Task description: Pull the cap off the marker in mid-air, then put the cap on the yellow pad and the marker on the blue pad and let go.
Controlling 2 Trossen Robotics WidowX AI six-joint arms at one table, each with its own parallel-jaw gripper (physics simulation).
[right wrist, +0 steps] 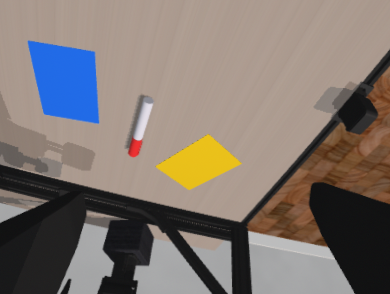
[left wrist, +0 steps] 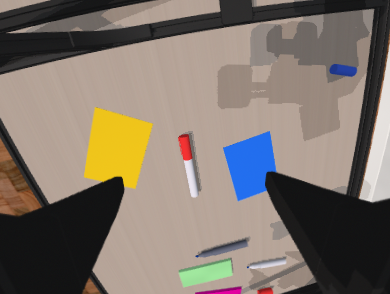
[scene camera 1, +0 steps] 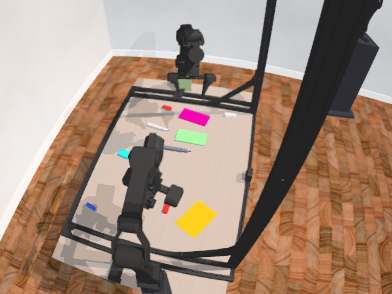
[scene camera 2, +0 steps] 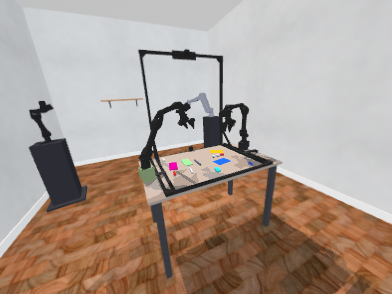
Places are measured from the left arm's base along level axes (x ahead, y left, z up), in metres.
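Where they show: left gripper, fingertip midpoint: (right wrist: 99, 283) (left wrist: 195, 181) (scene camera 2: 227, 132); right gripper, fingertip midpoint: (right wrist: 199, 198) (scene camera 1: 190, 98) (scene camera 2: 190, 128); left arm's base at its link origin: (right wrist: 126, 258) (scene camera 1: 153, 284) (scene camera 2: 243, 141); right arm's base at its link origin: (scene camera 1: 182, 73) (scene camera 2: 145, 167).
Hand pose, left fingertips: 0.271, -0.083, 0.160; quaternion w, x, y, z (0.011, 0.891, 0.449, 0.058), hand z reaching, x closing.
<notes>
Each offset is from my left fingertips to the top centre of the thing, as dx, dy, dz.
A white marker {+0.108, -0.055, -0.230} (left wrist: 191, 177) (right wrist: 144, 117) lies on the table with its red cap {+0.067, -0.033, -0.229} (scene camera 1: 166, 208) (scene camera 2: 221, 154) (left wrist: 185, 146) (right wrist: 135, 147) on. The yellow pad {-0.010, -0.143, -0.247} (scene camera 1: 196, 219) (scene camera 2: 216, 151) (left wrist: 118, 147) (right wrist: 200, 162) lies on the marker's cap side. The blue pad {+0.209, +0.050, -0.247} (scene camera 2: 221, 161) (left wrist: 250, 165) (right wrist: 67, 82) lies on its other side. In scene camera 1 the left arm hides the blue pad and most of the marker. My left gripper (scene camera 2: 228, 127) (left wrist: 195, 181) is open and empty, high above the marker. My right gripper (scene camera 1: 192, 94) (scene camera 2: 189, 124) (right wrist: 199, 198) is open and empty, raised at the table's far end in scene camera 1.
A blue cylinder {+0.139, +0.307, -0.227} (scene camera 1: 90, 206) (left wrist: 343, 70), a cyan block {+0.398, +0.111, -0.233} (scene camera 1: 124, 154) (scene camera 2: 217, 170), a dark pen {+0.361, -0.143, -0.229} (left wrist: 223, 248), a white pen {+0.525, -0.083, -0.232} (left wrist: 267, 263), a green block {+0.418, -0.232, -0.240} (scene camera 1: 191, 137) and a magenta block {+0.552, -0.281, -0.240} (scene camera 1: 194, 117) lie on the table. A black frame (left wrist: 110, 38) edges the work area.
</notes>
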